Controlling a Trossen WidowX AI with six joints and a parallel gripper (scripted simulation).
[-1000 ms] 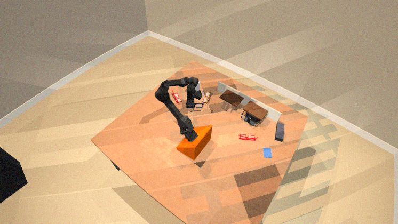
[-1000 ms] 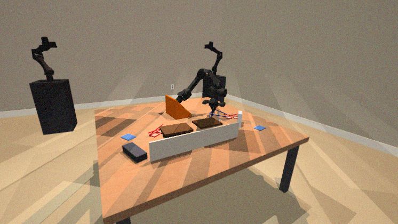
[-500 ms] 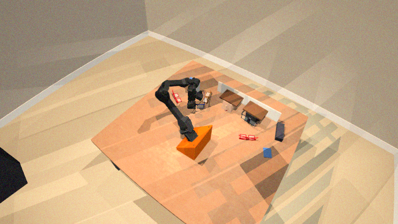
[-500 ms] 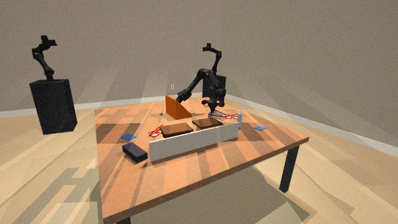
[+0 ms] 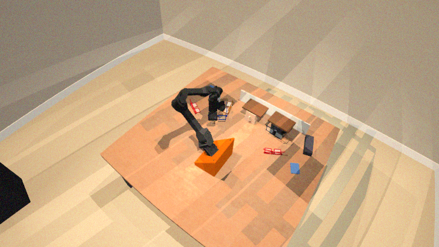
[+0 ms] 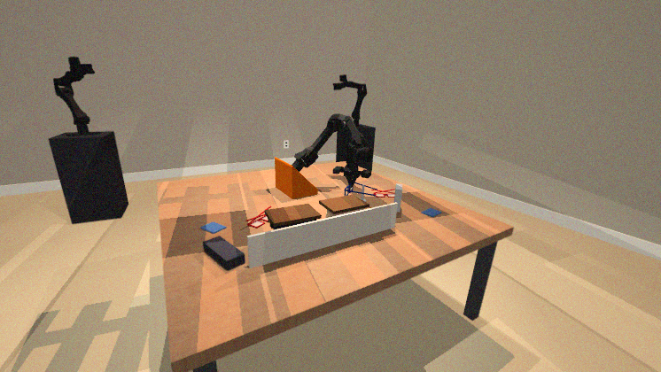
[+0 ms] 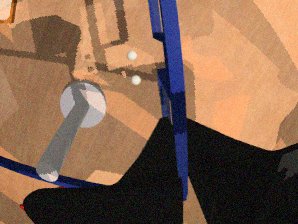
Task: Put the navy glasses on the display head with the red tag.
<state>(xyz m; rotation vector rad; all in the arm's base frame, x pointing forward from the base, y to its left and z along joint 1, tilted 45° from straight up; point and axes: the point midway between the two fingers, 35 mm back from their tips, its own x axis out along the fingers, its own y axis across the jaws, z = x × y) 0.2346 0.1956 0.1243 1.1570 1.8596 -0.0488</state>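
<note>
Now: gripper tip 4 cm short of the grey peg stand, 4 cm to the right of it and 4 cm above it. Round my gripper tip: dark case (32 cm ahead, 65 cm to the right, 4 cm below); white panel (38 cm ahead, 28 cm to the right, 1 cm below).
</note>
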